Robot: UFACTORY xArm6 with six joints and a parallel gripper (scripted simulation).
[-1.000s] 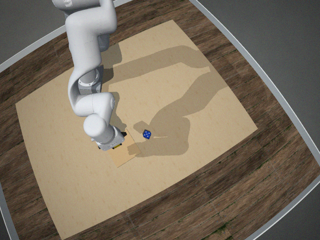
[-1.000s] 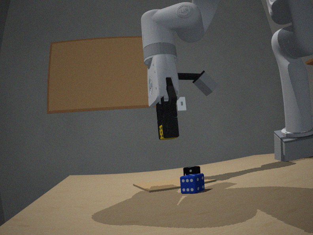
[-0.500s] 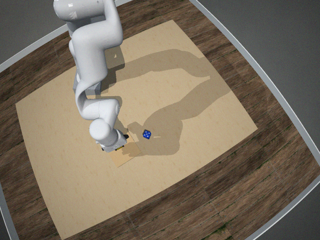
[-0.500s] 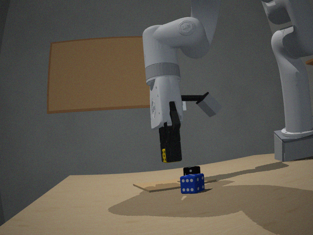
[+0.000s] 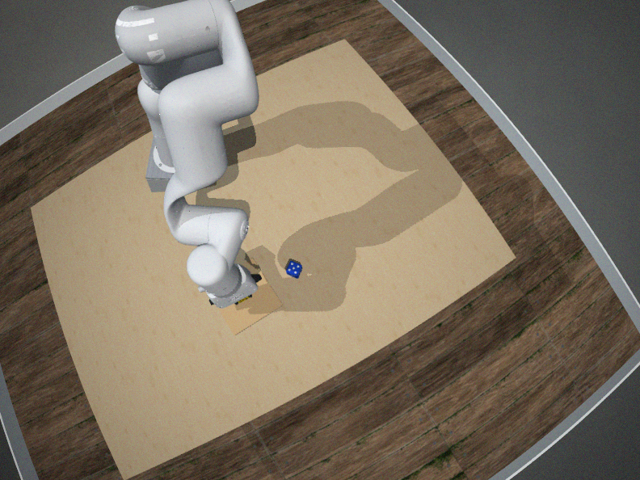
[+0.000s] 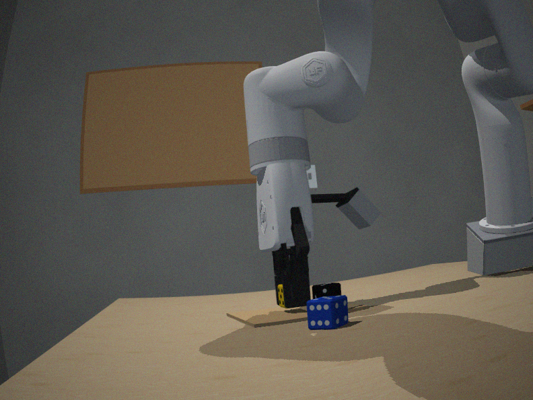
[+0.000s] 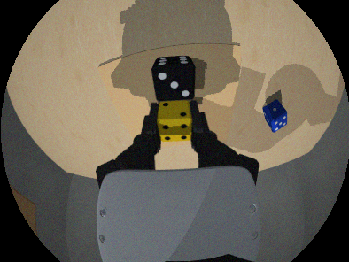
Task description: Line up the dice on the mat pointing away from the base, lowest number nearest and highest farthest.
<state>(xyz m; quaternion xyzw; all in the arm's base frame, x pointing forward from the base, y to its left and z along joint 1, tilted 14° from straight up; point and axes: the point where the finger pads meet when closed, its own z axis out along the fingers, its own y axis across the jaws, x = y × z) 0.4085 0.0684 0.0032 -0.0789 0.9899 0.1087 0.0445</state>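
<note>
The yellow die lies 1 cm below my hand. Also, from my hand: thin tan mat (3 cm below); blue die (2 cm behind, 14 cm to the left, 2 cm below); black die (4 cm behind, 1 cm to the right, 1 cm below).
</note>
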